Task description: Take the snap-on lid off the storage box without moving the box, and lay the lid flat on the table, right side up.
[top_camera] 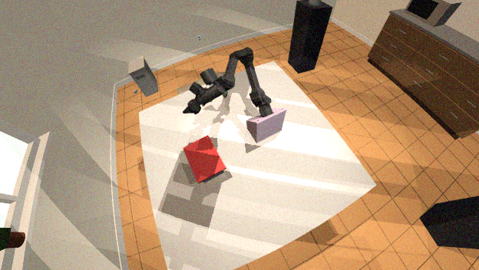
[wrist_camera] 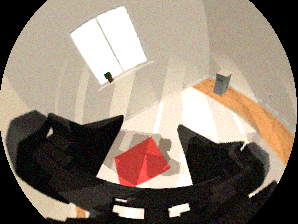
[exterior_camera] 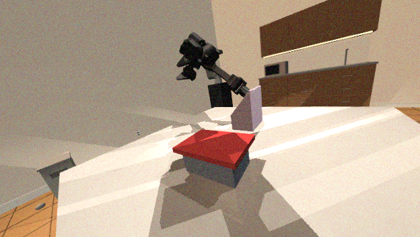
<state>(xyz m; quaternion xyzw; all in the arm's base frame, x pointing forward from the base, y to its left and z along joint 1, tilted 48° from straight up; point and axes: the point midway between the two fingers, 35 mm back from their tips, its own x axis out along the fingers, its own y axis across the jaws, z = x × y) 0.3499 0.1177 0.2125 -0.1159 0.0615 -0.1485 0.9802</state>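
Right now my gripper tip is 20 mm short of the red lid, 150 mm to the right of it and 260 mm above it. The rest, counted from my gripper tip: storage box: 20 mm ahead, 150 mm to the left, 310 mm below.
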